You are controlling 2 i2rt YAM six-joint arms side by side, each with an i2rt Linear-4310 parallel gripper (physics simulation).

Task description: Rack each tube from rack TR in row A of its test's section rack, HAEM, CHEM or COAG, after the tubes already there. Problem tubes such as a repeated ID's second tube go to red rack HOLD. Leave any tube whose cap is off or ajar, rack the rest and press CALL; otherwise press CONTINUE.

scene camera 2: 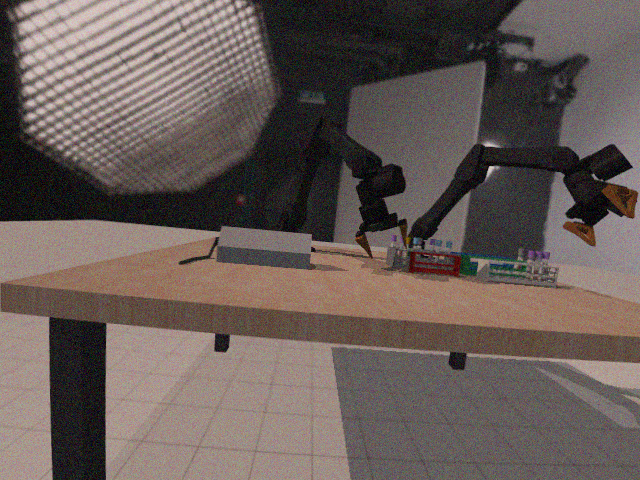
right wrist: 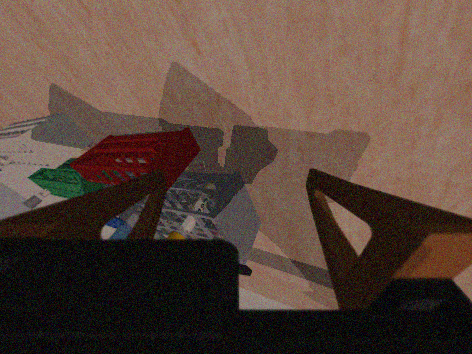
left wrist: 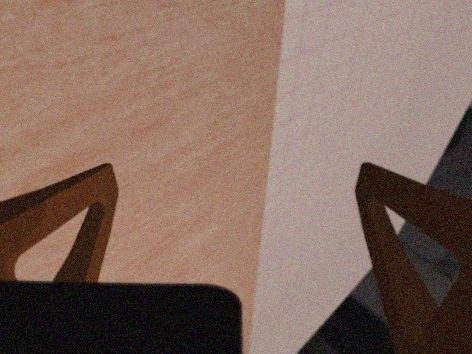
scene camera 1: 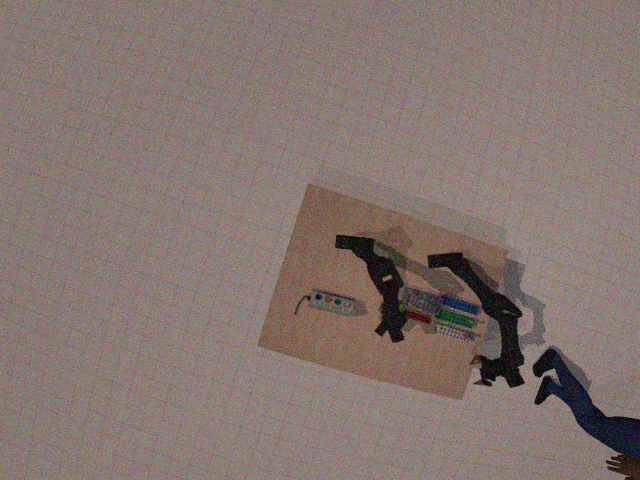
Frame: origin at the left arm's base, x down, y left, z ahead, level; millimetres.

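Seen in the pictures: left gripper, fingertip midpoint: (scene camera 2: 610,232) (left wrist: 236,176) (scene camera 1: 472,374); right gripper, fingertip midpoint: (scene camera 2: 388,253) (right wrist: 236,177); left arm's base at its link origin: (scene camera 1: 445,260); right arm's base at its link origin: (scene camera 1: 354,243).
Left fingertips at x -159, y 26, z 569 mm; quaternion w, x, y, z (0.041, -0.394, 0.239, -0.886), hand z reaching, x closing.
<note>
Pixels of each thing's top centre, then the offset from my left fingertips to it. "pt": a spot on its surface instead.
- grey rack TR at a spot on its surface: (right wrist: 227,182) pt dy -291, dx +145, dz -361 mm
- blue rack at its top centre: (scene camera 2: 481,255) (scene camera 1: 462,306) dy +24, dx +102, dz -320 mm
- green rack at its top centre: (right wrist: 61,190) (scene camera 2: 496,258) (scene camera 1: 457,320) dy -9, dx +102, dz -249 mm
- white rack at its top centre: (right wrist: 10,153) (scene camera 2: 518,262) (scene camera 1: 454,334) dy -27, dx +102, dz -173 mm
- grey button box at its top centre: (scene camera 2: 268,229) (scene camera 1: 332,305) dy -671, dx +75, dz -405 mm
The grey rack TR (scene camera 1: 421,301) (right wrist: 227,182) holds tubes with purple, blue and yellow caps; whether each cap is seated is too small to tell. Red rack HOLD (scene camera 1: 418,316) (scene camera 2: 434,264) (right wrist: 135,152) stands beside it. The blue rack (scene camera 1: 460,304), green rack (scene camera 1: 455,318) and white rack (scene camera 1: 454,332) stand to the right in scene camera 1; purple-capped tubes (scene camera 2: 538,255) stand in the white one. My right gripper (scene camera 2: 387,252) (right wrist: 236,177) is open and empty, low beside rack TR. My left gripper (scene camera 1: 475,373) (scene camera 2: 611,230) (left wrist: 236,176) is open and empty, high by the table edge.
A grey button box (scene camera 1: 338,308) (scene camera 2: 263,256) with blue, yellow, green and white buttons and a cable stands left of the racks in scene camera 1. Its labels are unreadable. A person's legs (scene camera 1: 573,390) show off the table's lower right. The right forearm hangs close to rack TR.
</note>
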